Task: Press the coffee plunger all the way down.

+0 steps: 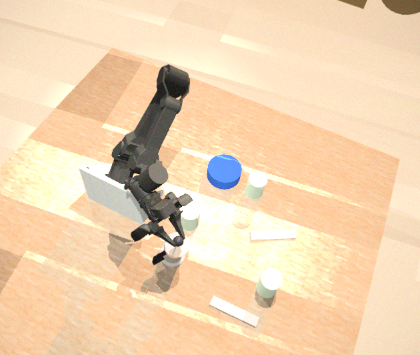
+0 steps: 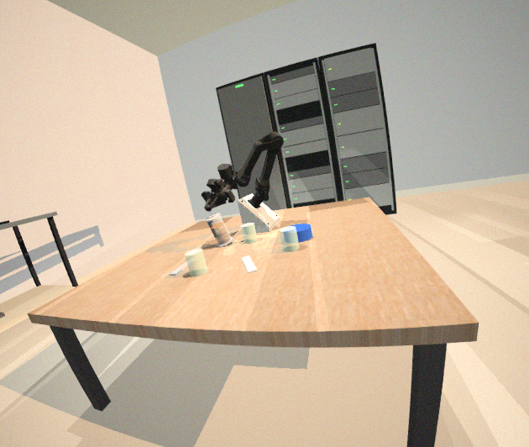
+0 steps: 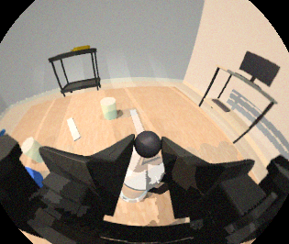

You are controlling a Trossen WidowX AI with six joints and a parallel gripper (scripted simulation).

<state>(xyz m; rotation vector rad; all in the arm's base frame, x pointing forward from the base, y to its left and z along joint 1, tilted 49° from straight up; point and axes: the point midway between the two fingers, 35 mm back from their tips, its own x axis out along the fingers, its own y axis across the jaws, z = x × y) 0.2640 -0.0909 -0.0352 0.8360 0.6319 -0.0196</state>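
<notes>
The coffee press is 3 cm behind my gripper tip and 9 cm below it.
</notes>
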